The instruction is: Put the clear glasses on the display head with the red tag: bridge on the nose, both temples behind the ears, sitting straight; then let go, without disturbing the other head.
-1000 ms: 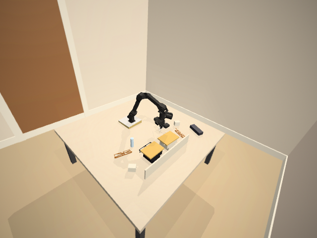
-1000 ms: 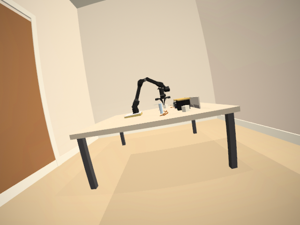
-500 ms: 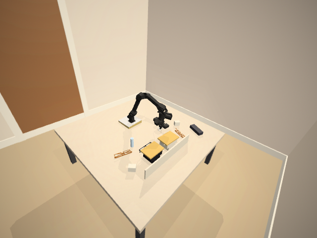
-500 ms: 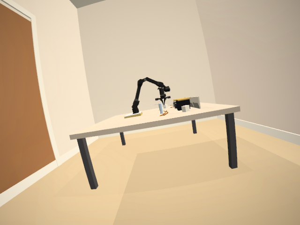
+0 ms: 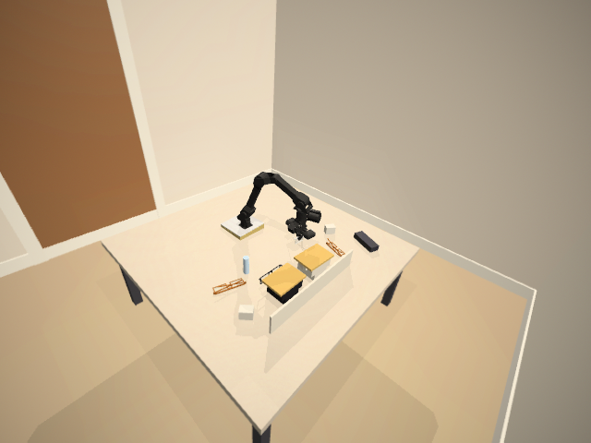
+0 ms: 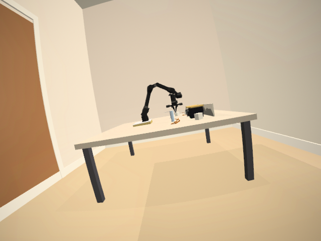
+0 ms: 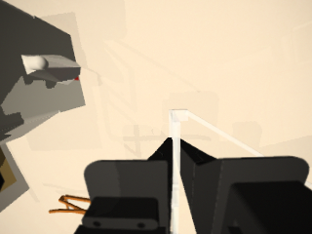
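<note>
Now: the clear stand 100 mm to the left of my gripper tip, 70 mm behind it and 40 mm below it. The rest, counted from my gripper tip: grey panel (300 mm ahead, 170 mm to the right); then black display head (290 mm to the right, 180 mm ahead); then pale display head (160 mm ahead, 70 mm to the right).
</note>
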